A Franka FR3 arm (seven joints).
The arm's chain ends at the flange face. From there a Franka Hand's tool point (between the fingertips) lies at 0.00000 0.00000 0.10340 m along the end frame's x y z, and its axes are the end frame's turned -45 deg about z.
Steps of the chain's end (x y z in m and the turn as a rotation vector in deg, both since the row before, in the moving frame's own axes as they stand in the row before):
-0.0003, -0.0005, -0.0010, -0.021, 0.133, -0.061
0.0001, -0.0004, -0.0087, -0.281, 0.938, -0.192
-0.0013, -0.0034, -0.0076, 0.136, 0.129, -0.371
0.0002, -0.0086, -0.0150, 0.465, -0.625, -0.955
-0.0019, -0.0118, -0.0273, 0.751, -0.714, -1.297
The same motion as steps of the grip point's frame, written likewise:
0.0003, -0.0004, -0.0010, -0.109, 0.079, -0.061
0.0012, 0.0013, -0.0087, -0.862, 0.465, -0.192
0.0018, -0.0033, -0.0076, 0.005, 0.187, -0.371
0.0060, -0.0073, -0.0150, 0.771, -0.113, -0.955
0.0070, -0.0116, -0.0273, 1.036, 0.026, -1.297

